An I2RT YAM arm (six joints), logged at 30 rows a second.
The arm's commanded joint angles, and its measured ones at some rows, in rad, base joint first. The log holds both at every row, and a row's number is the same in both.
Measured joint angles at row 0:
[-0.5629 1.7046 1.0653 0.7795 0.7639 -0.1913]
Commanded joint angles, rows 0 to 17:
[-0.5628 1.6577 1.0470 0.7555 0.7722 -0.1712]
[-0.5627 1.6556 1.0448 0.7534 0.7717 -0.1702]
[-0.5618 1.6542 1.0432 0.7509 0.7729 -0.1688]
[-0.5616 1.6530 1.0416 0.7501 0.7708 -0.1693]
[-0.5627 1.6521 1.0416 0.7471 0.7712 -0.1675]
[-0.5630 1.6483 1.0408 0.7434 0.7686 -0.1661]
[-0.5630 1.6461 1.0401 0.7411 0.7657 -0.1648]
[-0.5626 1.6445 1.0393 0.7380 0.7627 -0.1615]
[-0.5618 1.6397 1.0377 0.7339 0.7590 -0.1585]
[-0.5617 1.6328 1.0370 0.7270 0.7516 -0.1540]
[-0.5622 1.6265 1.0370 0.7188 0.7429 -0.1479]
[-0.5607 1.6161 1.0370 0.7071 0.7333 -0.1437]
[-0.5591 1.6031 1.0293 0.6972 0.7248 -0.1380]
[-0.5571 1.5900 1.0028 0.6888 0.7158 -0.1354]
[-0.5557 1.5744 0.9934 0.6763 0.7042 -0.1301]
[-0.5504 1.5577 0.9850 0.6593 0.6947 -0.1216]
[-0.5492 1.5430 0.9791 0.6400 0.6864 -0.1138]
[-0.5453 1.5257 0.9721 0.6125 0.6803 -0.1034]
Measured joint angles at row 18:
[-0.5568 1.5738 0.9928 0.6804 0.7185 -0.1394]
